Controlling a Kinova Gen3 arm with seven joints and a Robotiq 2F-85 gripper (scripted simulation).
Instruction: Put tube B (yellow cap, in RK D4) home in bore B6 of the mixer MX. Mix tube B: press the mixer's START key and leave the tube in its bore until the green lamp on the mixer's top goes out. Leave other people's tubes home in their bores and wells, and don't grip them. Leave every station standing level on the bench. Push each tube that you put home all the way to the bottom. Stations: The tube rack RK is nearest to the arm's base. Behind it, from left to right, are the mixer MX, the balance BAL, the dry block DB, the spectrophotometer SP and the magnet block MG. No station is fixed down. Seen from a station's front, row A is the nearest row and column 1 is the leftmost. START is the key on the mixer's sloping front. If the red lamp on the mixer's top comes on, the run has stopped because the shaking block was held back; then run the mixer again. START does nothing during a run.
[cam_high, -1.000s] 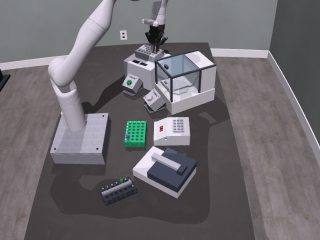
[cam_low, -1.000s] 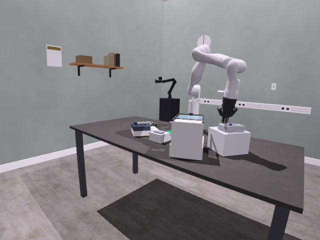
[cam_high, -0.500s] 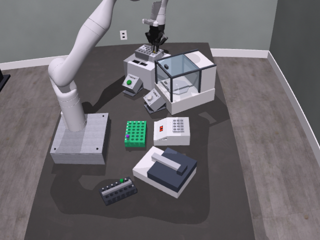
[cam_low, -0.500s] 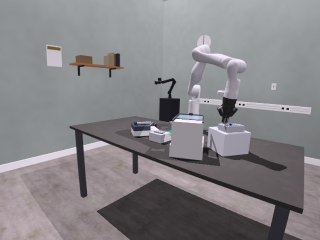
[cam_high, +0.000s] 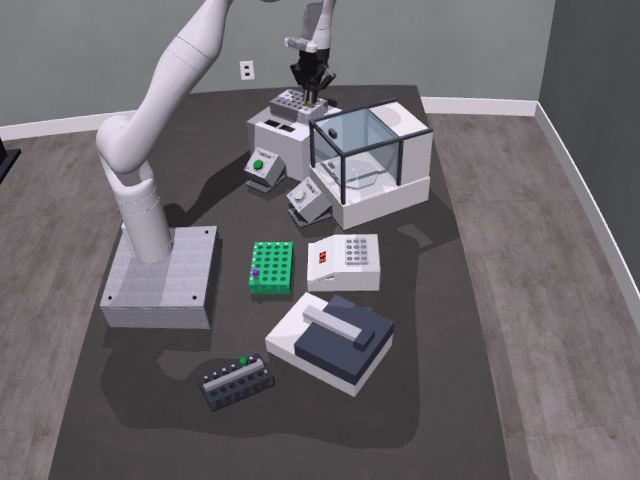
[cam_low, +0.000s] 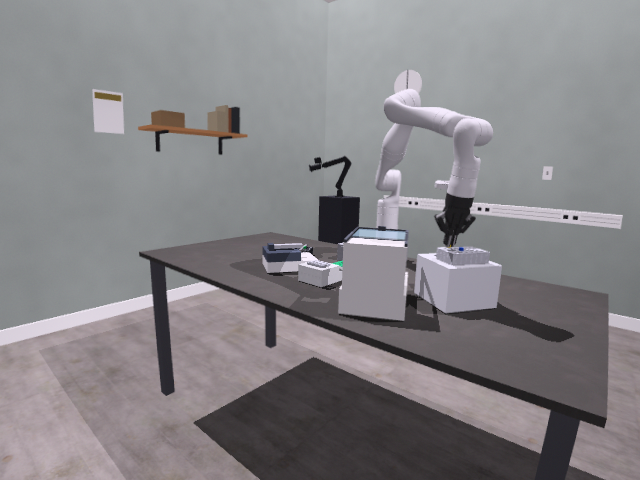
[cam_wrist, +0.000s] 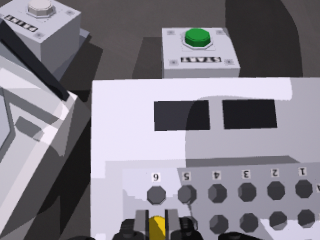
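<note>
My hand is 40 mm above the tube B. From my hand the other things lie so: dry block 80 mm ahead, 420 mm to the right, 170 mm below; then blue-capped tube 40 mm to the left, 40 mm below; then grey bore block 30 mm behind, 30 mm to the left, 50 mm below.
</note>
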